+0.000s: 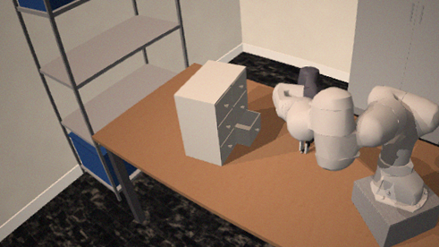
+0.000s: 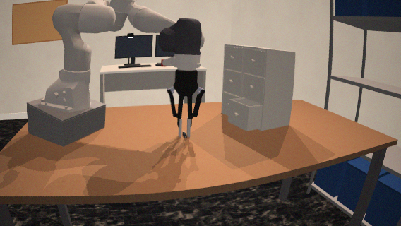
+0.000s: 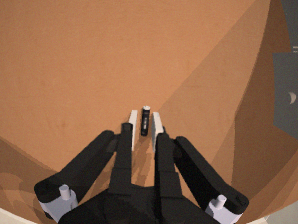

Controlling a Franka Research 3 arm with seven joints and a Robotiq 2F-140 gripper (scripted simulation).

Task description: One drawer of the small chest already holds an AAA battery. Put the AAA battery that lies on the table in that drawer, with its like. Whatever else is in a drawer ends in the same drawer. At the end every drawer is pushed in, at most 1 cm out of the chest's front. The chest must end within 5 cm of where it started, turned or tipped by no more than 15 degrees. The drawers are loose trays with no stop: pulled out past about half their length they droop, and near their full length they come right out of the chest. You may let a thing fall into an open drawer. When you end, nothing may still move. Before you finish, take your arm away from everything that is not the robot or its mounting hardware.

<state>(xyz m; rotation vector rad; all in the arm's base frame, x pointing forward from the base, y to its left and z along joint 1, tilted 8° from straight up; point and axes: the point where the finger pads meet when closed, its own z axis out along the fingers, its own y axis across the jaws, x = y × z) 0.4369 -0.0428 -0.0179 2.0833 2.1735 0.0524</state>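
Now: the AAA battery 3 cm below my hand.
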